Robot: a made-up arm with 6 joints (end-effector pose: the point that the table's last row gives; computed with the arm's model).
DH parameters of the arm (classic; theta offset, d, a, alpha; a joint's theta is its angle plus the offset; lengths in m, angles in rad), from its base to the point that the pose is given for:
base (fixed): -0.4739 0 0.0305 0
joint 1: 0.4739 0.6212 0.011 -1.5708
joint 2: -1.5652 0 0.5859 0
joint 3: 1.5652 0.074 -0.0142 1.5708
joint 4: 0 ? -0.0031 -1.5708
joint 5: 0 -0.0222 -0.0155 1.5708
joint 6: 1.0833 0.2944 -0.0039 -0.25
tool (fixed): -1.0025 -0.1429 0 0
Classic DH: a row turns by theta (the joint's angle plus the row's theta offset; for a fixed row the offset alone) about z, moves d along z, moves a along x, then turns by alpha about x.
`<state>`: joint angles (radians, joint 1 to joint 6).
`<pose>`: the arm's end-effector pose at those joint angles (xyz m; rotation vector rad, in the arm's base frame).
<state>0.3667 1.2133 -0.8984 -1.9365 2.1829 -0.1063</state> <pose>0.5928 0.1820 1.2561 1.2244 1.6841 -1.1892</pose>
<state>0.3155 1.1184 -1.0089 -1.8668 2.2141 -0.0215</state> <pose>0.5068 0.1193 1.2995 1.4101 1.5516 -0.9246</pose>
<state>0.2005 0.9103 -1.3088 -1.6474 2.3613 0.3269</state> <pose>0.2973 0.0241 1.3246 1.7875 1.0694 -0.1650</pose>
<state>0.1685 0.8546 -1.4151 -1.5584 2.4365 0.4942</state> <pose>0.2400 0.0130 1.3135 1.8809 0.8854 0.1174</pose>
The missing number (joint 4, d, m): 0.5223
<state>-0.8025 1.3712 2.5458 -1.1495 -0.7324 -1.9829</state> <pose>0.3268 -0.0562 0.2235 -2.0234 1.1872 0.5502</pose>
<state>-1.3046 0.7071 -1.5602 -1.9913 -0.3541 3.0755</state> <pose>0.1635 0.1076 1.5135 -0.9211 -0.1298 -0.1853</pose>
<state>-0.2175 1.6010 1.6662 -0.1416 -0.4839 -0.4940</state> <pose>0.6284 -0.1147 -0.0673 -0.4788 2.5572 0.1285</pose>
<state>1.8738 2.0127 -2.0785 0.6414 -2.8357 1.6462</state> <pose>-0.1556 0.4041 0.7371 -1.1212 2.6033 0.0132</pose>
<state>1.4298 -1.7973 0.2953 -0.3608 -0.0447 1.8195</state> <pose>-0.2353 -1.2276 0.5167 -0.0837 2.3282 -2.0789</pose>
